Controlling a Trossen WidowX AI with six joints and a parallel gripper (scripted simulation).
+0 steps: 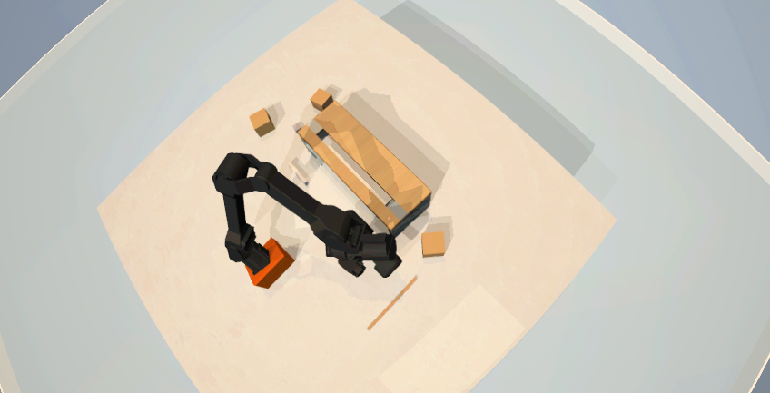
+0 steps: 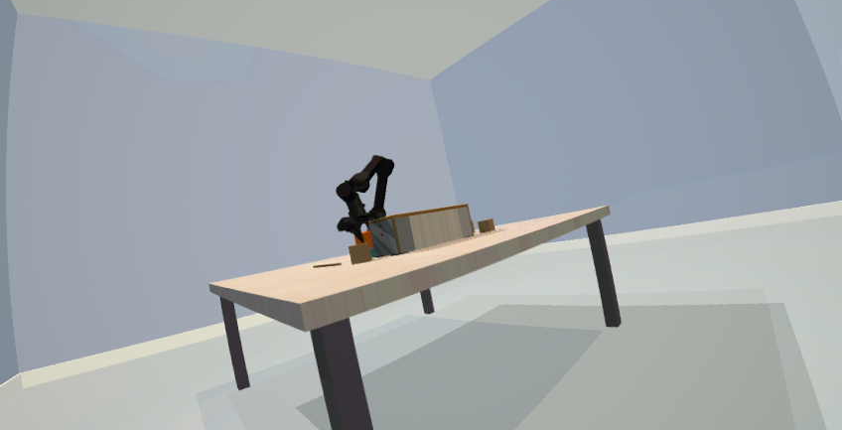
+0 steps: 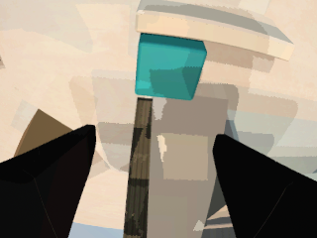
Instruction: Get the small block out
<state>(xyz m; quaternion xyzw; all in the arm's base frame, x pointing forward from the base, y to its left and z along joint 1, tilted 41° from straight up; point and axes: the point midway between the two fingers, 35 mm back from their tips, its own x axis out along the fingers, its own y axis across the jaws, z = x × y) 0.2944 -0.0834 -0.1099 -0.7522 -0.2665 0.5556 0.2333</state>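
My gripper tip is now 2 cm past the teal block and 4 cm above it. From my gripper tip the other things lie so: thin wooden stick (8 cm behind, 15 cm to the right, 6 cm below); then long wooden box (4 cm ahead, 19 cm to the left).
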